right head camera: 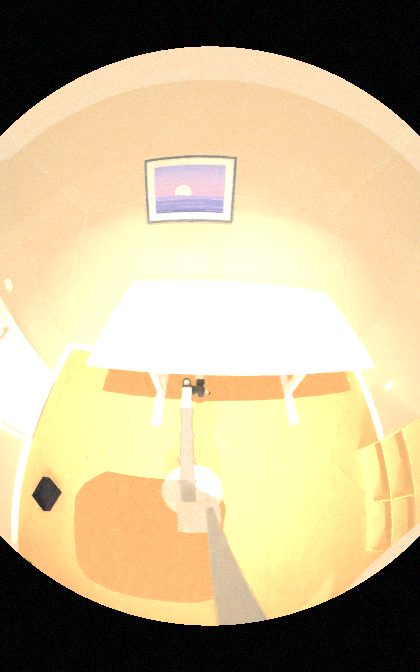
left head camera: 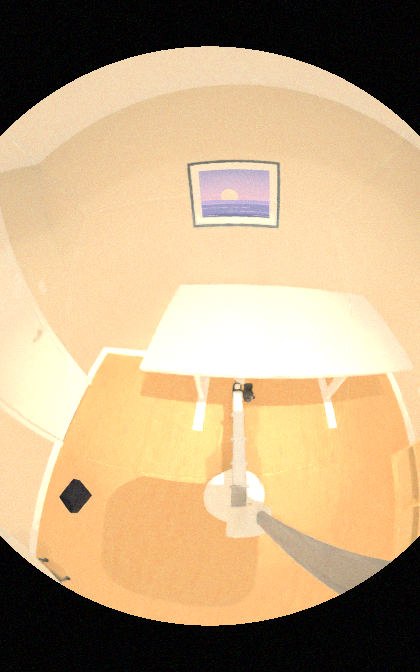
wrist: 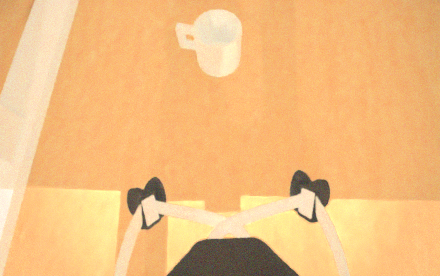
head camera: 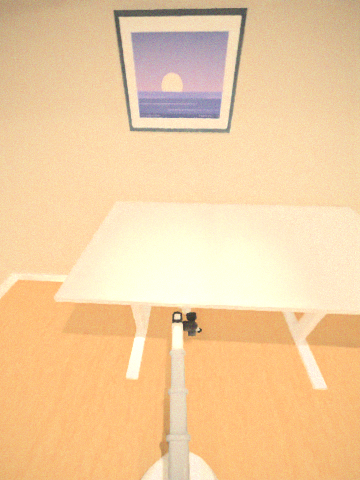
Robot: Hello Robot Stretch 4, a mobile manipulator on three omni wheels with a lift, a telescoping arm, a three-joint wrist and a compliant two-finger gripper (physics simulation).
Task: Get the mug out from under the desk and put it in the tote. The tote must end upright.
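Frame: origin at the robot's base, x ahead, y left, z up, level; millimetres.
Seen in the pictures: gripper, fingertip midpoint: (wrist: 227, 190).
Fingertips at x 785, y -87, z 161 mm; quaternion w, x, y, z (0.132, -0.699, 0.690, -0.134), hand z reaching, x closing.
Note:
A point is followed by its place in that frame.
The white mug (wrist: 220, 47) {x 1025, y -84, z 58 mm} stands upright on the floor under the desk (head camera: 250, 250) {x 781, y -348, z 923 mm} (left head camera: 280, 330) {x 759, y -213, z 923 mm} (right head camera: 235, 325) {x 763, y -268, z 923 mm}, its handle to the left in the wrist view. Part of the mug (head camera: 186, 309) {x 1031, y -79, z 40 mm} (right head camera: 199, 378) shows below the desk's front edge. My gripper (wrist: 227, 190) {x 785, y -87, z 161 mm} is open with nothing between the fingertips; the mug lies beyond them, near the top of the wrist view. In the head views the dark wrist is at the desk's front edge and the fingertips are hidden. A black box (left head camera: 75, 496) {x -361, y 1377, z -24 mm} (right head camera: 46, 494) {x -367, y 1384, z -24 mm}, possibly the tote, is on the floor at the left; its opening is unclear.
A white desk leg foot (head camera: 136, 357) (wrist: 37, 95) runs left of the arm; another foot (head camera: 311, 365) is at the right. The extended arm (head camera: 178, 395) {x 323, y -2, z 557 mm} reaches from the base to the desk's front edge. A shelf unit (right head camera: 382, 467) {x -348, y -1840, z 52 mm} stands at far right.

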